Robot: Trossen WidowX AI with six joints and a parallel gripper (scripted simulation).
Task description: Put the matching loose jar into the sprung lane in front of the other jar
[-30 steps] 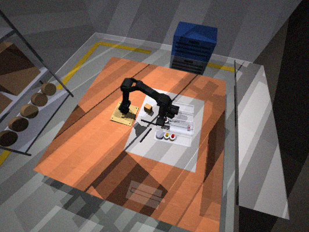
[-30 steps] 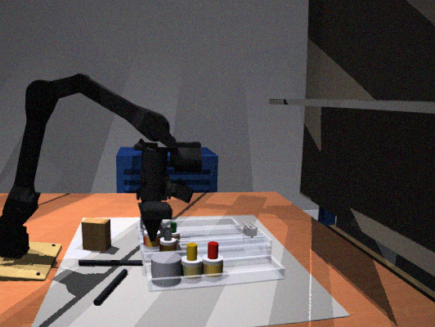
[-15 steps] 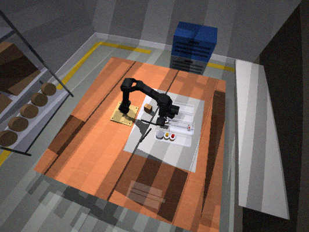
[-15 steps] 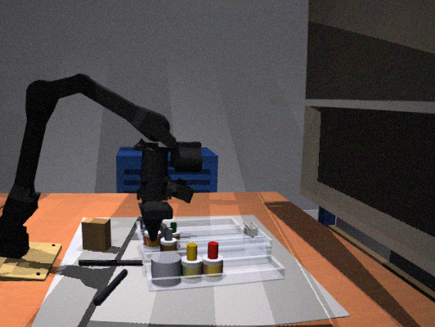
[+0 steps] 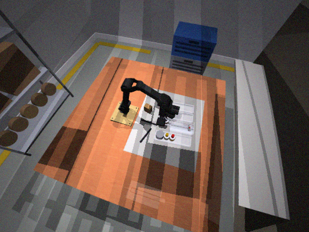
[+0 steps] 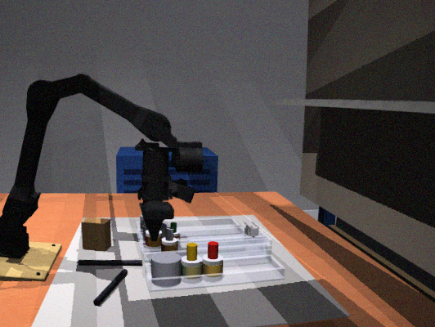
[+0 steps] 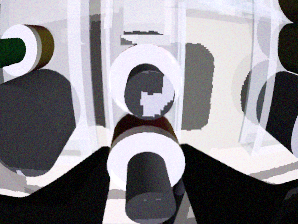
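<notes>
Now: gripper tip 140 mm past the brown block, 60 mm to the right of it and 10 mm above it. The rest, counted from my gripper tip: clear lane rack 150 mm ahead, 30 mm below.
</notes>
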